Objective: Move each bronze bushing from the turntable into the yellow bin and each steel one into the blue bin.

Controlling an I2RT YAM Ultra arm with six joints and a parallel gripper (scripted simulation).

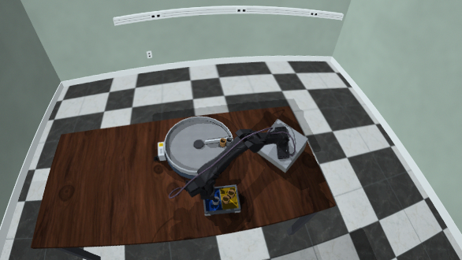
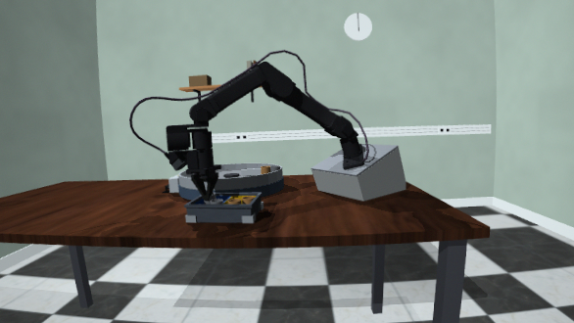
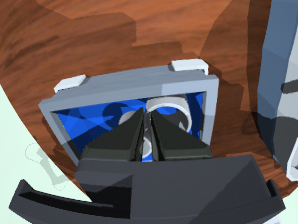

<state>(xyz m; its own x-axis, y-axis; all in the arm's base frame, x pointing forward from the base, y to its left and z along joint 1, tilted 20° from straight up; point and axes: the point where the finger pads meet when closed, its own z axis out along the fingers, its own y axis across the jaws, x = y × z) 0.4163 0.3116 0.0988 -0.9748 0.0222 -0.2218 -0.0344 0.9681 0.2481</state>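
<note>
The blue bin is 30 mm below my hand, 20 mm behind it and 10 mm to the left of it. The rest, counted from my hand: grey turntable (340 mm to the right, 90 mm ahead); yellow bin (110 mm behind, 30 mm below); bin tray (70 mm behind, 20 mm below, 10 mm to the left).
</note>
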